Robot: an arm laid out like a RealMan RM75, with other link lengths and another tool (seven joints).
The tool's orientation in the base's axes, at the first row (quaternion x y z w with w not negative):
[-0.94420, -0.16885, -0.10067, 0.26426]
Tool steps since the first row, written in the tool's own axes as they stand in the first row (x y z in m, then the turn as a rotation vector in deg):
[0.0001, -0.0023, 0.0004, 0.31, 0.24, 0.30]
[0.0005, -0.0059, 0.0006, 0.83, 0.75, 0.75]
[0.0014, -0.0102, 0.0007, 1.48, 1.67, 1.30]
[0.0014, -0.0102, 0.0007, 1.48, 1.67, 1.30]
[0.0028, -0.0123, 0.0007, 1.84, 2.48, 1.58]
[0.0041, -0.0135, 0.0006, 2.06, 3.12, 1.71]
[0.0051, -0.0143, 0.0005, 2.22, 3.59, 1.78]
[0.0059, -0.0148, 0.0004, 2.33, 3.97, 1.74]
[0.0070, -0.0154, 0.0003, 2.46, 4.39, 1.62]
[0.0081, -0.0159, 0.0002, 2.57, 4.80, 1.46]
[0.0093, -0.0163, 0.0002, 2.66, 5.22, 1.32]
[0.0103, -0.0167, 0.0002, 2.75, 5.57, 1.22]
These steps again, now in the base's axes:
[-0.0007, 0.0021, 0.0008, 0.41, 0.05, -0.28]
[-0.0017, 0.0052, 0.0024, 1.12, 0.02, -0.75]
[-0.0024, 0.0089, 0.0045, 2.12, -0.26, -1.46]
[-0.0024, 0.0089, 0.0045, 2.12, -0.26, -1.46]
[-0.0019, 0.0110, 0.0059, 2.78, -0.66, -1.97]
[-0.0012, 0.0123, 0.0069, 3.23, -1.05, -2.31]
[-0.0006, 0.0131, 0.0077, 3.56, -1.35, -2.54]
[0.0000, 0.0137, 0.0082, 3.80, -1.64, -2.66]
[0.0008, 0.0144, 0.0089, 4.07, -2.01, -2.72]
[0.0016, 0.0150, 0.0095, 4.30, -2.39, -2.74]
[0.0025, 0.0157, 0.0100, 4.53, -2.78, -2.79]
[0.0033, 0.0163, 0.0105, 4.73, -3.09, -2.85]

